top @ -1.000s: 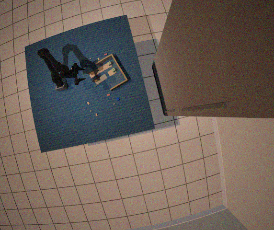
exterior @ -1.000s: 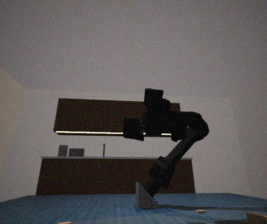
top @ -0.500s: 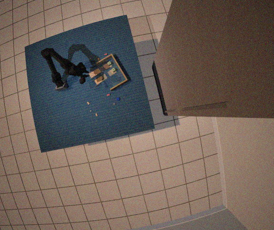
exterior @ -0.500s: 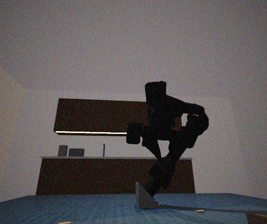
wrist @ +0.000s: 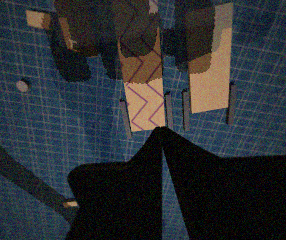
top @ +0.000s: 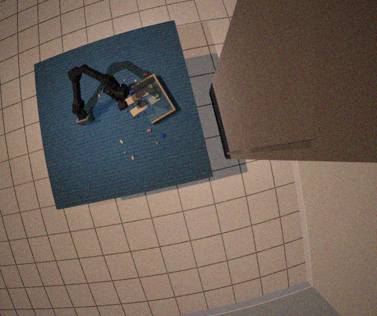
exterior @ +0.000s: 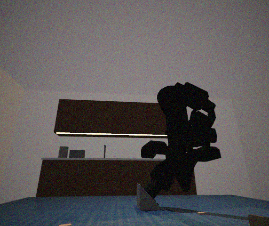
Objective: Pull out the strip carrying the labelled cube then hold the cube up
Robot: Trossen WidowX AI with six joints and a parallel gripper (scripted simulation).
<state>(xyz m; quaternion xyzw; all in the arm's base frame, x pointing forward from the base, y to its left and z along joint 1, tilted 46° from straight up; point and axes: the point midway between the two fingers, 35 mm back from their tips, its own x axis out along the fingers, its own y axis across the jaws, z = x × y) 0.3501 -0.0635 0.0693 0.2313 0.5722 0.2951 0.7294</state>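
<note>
The strip lies 90 mm ahead of my gripper tip, 30 mm to the left of it and 80 mm below it.
</note>
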